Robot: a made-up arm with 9 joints. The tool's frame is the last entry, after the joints.
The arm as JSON. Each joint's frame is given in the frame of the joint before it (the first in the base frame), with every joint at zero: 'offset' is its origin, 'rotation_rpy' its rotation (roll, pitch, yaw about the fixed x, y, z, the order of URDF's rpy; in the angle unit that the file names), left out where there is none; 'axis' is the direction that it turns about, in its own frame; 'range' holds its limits. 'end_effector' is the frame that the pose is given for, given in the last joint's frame.
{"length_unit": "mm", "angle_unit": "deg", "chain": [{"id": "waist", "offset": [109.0, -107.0, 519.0], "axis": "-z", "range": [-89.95, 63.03]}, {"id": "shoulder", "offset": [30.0, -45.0, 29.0], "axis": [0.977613, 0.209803, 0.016], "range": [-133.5, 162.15]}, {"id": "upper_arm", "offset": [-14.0, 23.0, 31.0], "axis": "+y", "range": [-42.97, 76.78]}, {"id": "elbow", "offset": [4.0, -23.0, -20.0], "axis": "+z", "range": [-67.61, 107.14]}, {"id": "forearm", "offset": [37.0, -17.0, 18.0], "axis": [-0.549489, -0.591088, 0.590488], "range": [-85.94, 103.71]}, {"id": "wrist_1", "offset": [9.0, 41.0, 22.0], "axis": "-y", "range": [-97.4, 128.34]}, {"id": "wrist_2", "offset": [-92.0, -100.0, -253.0], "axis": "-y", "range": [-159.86, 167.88]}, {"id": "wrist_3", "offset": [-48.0, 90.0, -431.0], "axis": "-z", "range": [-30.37, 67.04]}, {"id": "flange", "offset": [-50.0, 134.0, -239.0], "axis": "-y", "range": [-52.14, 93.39]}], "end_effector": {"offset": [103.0, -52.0, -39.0], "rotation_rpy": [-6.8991, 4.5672, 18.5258]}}
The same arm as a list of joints. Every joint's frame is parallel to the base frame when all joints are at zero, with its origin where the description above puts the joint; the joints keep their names.
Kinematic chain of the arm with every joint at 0, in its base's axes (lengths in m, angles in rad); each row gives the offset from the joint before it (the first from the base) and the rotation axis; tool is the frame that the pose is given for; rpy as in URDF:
waist: xyz 0.109 -0.107 0.519 axis -z
shoulder: xyz 0.03 -0.045 0.029 axis 0.977613 0.209803 0.016
upper_arm: xyz -0.014 0.023 0.031 axis +y
elbow: xyz 0.004 -0.023 -0.02 axis +z
forearm: xyz 0.037 -0.017 0.018 axis -0.549489 -0.591088 0.590488
wrist_1: xyz 0.009 0.041 0.022 axis -y
wrist_2: xyz -0.092 -0.1 -0.253 axis -y
wrist_3: xyz -0.048 0.09 -0.431 axis -z
flange: xyz -0.05 0.134 -0.239 axis -y
tool: xyz 0.103 -0.052 -0.039 rpy -0.1204 0.0797 0.3233
Joint limits (rad, base to tool): -1.5699..1.1001 -2.33..2.8301 -0.75..1.3401 -1.18..1.8699 -1.4999..1.8101 -1.7..2.24 -2.7901..2.9301 -0.5301..1.1701 -0.91..1.63

